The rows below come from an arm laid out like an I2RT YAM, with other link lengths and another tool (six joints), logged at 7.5 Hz.
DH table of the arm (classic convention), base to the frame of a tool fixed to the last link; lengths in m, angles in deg. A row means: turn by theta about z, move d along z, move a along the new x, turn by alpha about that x. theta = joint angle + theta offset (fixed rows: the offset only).
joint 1: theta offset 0, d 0.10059, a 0.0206, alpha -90
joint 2: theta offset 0, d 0, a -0.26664, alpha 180
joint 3: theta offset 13.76, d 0, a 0.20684, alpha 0
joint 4: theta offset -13.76, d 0.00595, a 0.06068, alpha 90
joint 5: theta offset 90, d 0.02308, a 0, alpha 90
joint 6: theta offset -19, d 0.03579, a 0.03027, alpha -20.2
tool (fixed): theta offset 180, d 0.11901, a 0, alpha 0
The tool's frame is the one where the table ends.
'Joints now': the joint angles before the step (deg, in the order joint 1, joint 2, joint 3, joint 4, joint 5, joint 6). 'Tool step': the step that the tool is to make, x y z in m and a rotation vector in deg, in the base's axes. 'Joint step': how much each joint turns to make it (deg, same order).
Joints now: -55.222, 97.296, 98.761, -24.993, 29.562, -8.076
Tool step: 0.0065, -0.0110, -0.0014, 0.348, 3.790, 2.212
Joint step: -0.220, 2.402, 2.018, -0.031, -1.052, -4.176
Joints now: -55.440, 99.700, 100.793, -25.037, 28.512, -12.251
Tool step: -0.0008, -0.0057, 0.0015, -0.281, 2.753, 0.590
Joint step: -0.414, 0.939, 0.795, 0.253, 0.067, -2.993
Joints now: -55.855, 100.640, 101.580, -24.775, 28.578, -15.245
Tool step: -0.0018, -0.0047, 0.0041, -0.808, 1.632, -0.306
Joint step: -0.332, 0.769, 1.065, 0.382, 0.696, -1.903
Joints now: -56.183, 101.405, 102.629, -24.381, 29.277, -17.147
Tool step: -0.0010, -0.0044, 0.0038, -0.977, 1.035, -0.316
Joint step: -0.260, 0.638, 0.756, 0.843, 0.593, -1.464
